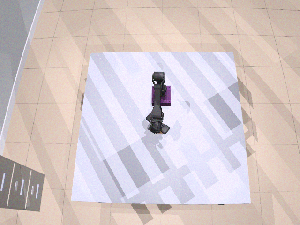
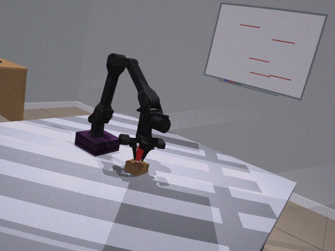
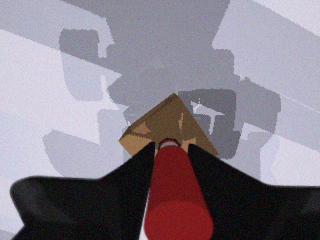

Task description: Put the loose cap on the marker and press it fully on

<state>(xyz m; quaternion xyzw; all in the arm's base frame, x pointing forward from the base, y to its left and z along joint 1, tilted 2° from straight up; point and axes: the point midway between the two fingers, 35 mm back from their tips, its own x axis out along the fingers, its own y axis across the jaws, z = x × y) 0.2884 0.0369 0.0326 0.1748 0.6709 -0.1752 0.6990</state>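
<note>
Now: gripper tip 30 mm below the red cap and 10 mm past it. Round my gripper tip: tan holder block 30 mm below, 10 mm behind.
</note>
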